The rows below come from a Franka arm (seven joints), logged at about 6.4 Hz.
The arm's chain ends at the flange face. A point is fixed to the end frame.
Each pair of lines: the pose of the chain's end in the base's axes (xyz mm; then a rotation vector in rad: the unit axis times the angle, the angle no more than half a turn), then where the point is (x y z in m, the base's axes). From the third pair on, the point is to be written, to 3 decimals.
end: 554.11 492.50 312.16 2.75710 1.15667 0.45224
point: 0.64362 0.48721 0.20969
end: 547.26 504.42 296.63 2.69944 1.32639 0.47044
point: 0.63699 0.51022 0.19439
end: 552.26 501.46 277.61 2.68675 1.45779 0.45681
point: 0.638 0.517 0.173
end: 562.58 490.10 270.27 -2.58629 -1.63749 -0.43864
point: 0.639 0.524 0.163
